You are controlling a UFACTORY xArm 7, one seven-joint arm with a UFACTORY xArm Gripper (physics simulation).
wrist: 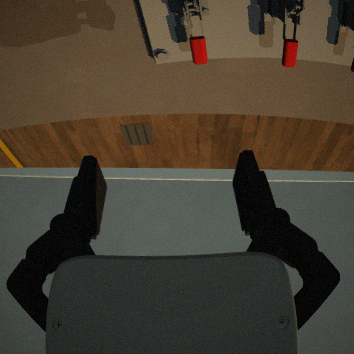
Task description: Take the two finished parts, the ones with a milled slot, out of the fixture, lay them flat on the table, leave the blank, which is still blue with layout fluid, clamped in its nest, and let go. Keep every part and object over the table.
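Places are measured from the arm's base along level axes (x ahead, y left, z up), in metres.
Pixels of known places: gripper, fingertip midpoint: (167,167).
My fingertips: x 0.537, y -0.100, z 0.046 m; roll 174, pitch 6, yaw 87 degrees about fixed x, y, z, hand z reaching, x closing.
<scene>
Ahead of a thing's pixels: the offset from my fingertips to its top centre. "*": to the spot under its first point. Level surfaces: height alone.
Part of the fixture plate @[* dx +0.033, dy -0.021, dz -0.210 m] (170,59) shows at the top of the wrist view, cut off by the frame's top and right edges. Toggle clamps stand on it, with a red handle tip @[* dx +0.003, dy +0.019, dz -0.174 m] (199,50) at the left, another red tip @[* dx -0.009, dy +0.126, dz -0.164 m] (290,53) to its right, and a sliver of a third at the right edge. The finished parts and the blue blank do not show in this view. My gripper (167,167) is open and empty. Its fingers are apart from the fixture, below it in the view.
The brown table top @[dz -0.225 m] (75,90) runs across the upper view, with a dark shadow at the upper left. Its curved-looking near edge lies below the fixture. Beyond that edge are a wood floor (200,140) with a vent (137,134), and a blue-grey floor (165,215).
</scene>
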